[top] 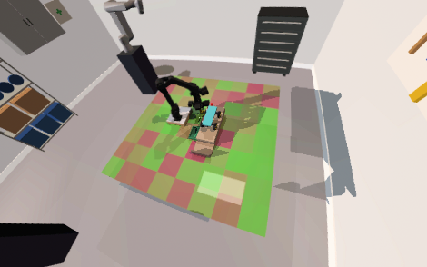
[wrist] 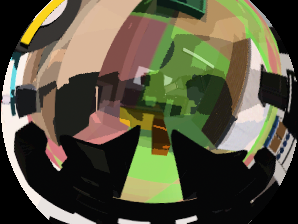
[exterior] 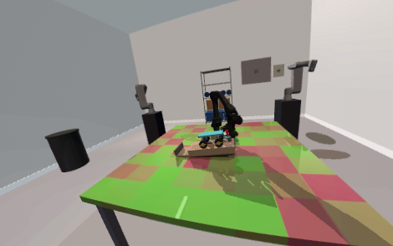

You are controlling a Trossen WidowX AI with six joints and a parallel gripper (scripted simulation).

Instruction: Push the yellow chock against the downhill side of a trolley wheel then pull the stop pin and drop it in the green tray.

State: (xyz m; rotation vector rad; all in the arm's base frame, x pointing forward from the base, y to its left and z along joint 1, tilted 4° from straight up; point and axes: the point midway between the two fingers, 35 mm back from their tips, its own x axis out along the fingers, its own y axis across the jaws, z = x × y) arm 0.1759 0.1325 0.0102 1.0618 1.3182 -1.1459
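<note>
The green tray lies 2 cm ahead of my gripper tip, 24 cm to the right of it and 4 cm below it. Round my gripper tip: red-headed stop pin: 14 cm ahead, 3 cm to the right, 10 cm above; ramp: 15 cm ahead, 15 cm to the right, 2 cm above; yellow chock: 2 cm ahead, 1 cm below.
</note>
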